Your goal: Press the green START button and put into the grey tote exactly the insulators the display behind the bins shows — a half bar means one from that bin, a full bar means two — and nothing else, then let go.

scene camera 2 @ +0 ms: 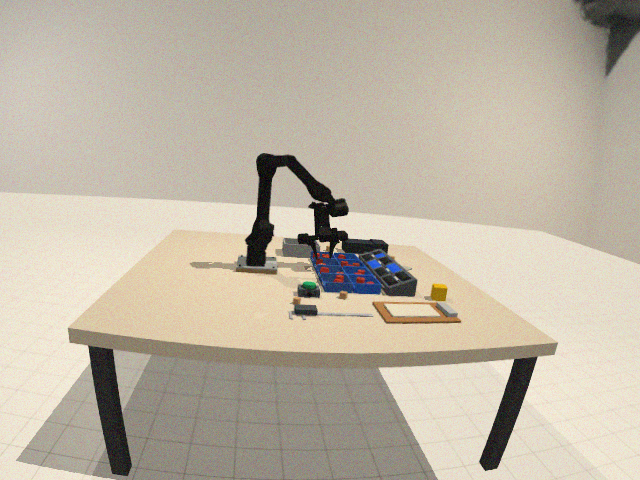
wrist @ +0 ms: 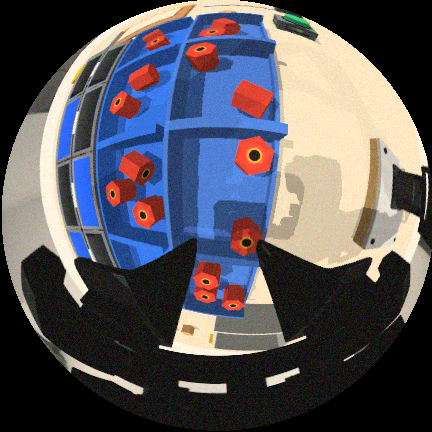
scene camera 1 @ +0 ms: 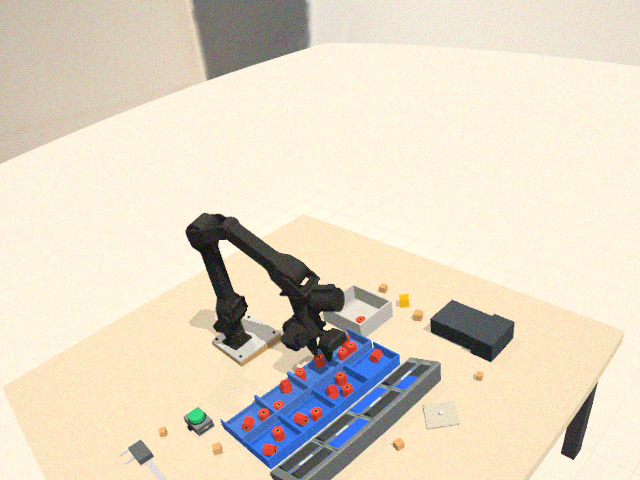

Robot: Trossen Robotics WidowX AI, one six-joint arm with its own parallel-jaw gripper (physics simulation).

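Pixels of known places: gripper, between the fingertips: (scene camera 2: 323, 258) (wrist: 226, 244) (scene camera 1: 322, 358); arm's base, origin of its link: (scene camera 2: 255, 263) (wrist: 397, 188) (scene camera 1: 237, 339).
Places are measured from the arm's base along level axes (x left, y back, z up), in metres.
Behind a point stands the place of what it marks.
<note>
My gripper (scene camera 1: 324, 356) @[x 0.068, y -0.268, z 0.012 m] (scene camera 2: 323, 256) @[x 0.068, y -0.268, z 0.012 m] (wrist: 226, 244) @[x 0.068, y -0.268, z 0.012 m] is open, low over the arm-side row of blue bins (scene camera 1: 368, 367) (scene camera 2: 368, 288) (wrist: 215, 100). One red insulator (scene camera 1: 319, 360) @[x 0.061, y -0.262, z 0.007 m] (wrist: 246, 234) @[x 0.061, y -0.252, z 0.009 m] stands between the fingertips in the wrist view, close to the right one; nothing is gripped. Another insulator (wrist: 254, 155) @[x 0.002, y -0.249, z 0.009 m] stands in the same bin. Several more lie in the other bins. The grey tote (scene camera 1: 378, 319) @[x 0.274, y -0.289, z 0.005 m] (scene camera 2: 295, 248) @[x 0.213, y -0.180, z 0.015 m] holds a red insulator (scene camera 1: 360, 319) @[x 0.245, y -0.249, z 0.009 m]. The display (scene camera 1: 395, 410) @[x 0.018, y -0.533, z 0.018 m] (scene camera 2: 408, 287) @[x -0.271, y -0.480, z 0.009 m] shows three blue bars; the one nearest the tote looks shorter. The START button (scene camera 1: 196, 415) @[x -0.265, y -0.155, z 0.017 m] (scene camera 2: 309, 284) @[x -0.278, y -0.146, z 0.016 m] (wrist: 297, 20) is green.
A dark box (scene camera 1: 467, 330) @[x 0.326, y -0.540, z 0.030 m] (scene camera 2: 364, 245) @[x 0.314, y -0.513, z 0.021 m] stands beyond the display's tote end. A yellow cube (scene camera 1: 404, 300) @[x 0.384, y -0.300, z 0.002 m] and small orange cubes lie near the tote. A caliper (scene camera 1: 140, 452) @[x -0.426, y -0.119, z -0.003 m] (scene camera 2: 305, 310) @[x -0.442, y -0.106, z -0.005 m] lies near the button. A clipboard (scene camera 2: 382, 314) @[x -0.442, y -0.327, z -0.017 m] and a yellow block (scene camera 2: 438, 292) @[x -0.319, y -0.572, z 0.007 m] lie near the display.
</note>
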